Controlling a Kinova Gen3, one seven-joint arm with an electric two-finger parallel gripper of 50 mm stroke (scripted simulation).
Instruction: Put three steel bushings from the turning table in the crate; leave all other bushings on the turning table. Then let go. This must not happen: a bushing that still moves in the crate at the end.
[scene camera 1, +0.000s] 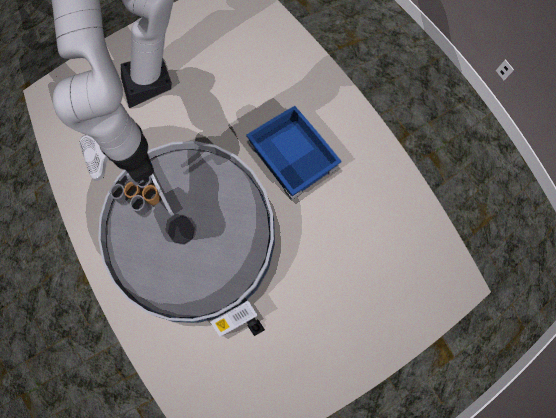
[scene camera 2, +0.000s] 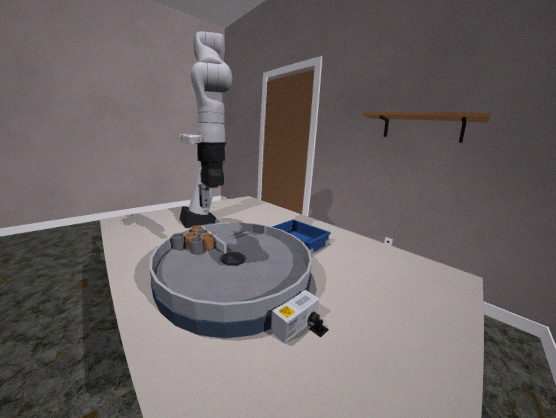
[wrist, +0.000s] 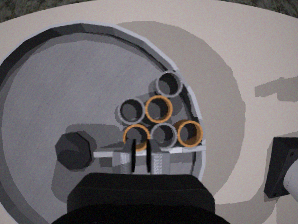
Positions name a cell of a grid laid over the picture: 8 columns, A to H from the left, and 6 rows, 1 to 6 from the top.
Labels:
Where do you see the gripper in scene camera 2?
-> At C3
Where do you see a turning table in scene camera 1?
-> C4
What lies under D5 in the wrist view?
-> The gripper.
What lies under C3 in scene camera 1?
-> The gripper.

